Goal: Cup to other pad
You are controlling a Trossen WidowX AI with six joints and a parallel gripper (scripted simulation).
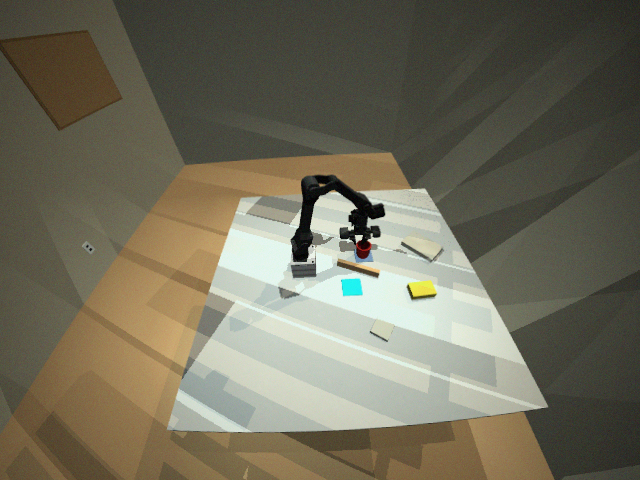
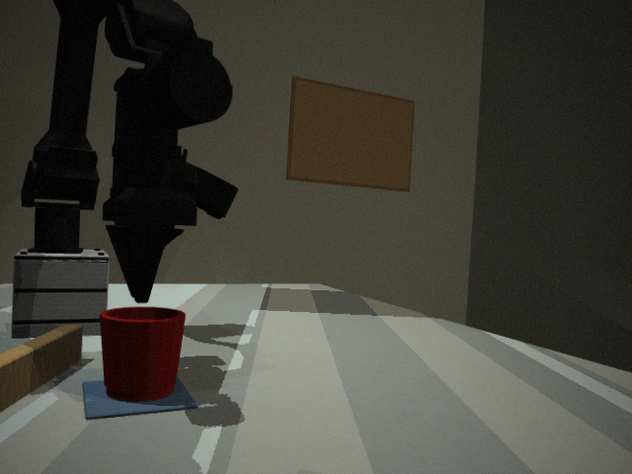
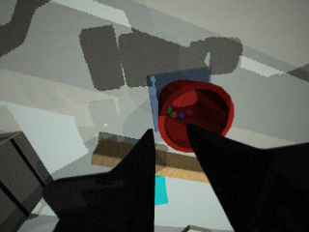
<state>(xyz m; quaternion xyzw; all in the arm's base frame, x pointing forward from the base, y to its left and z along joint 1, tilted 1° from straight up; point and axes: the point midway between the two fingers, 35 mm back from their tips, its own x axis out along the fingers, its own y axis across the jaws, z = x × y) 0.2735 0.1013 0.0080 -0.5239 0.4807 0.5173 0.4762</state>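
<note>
The red cup is 30 mm ahead of my gripper tip and 40 mm below it. The rest, counted from my gripper tip: wooden block 100 mm to the right, 70 mm below; blue pad 30 mm ahead, 90 mm below; teal pad 40 mm behind, 190 mm to the right, 90 mm below.
</note>
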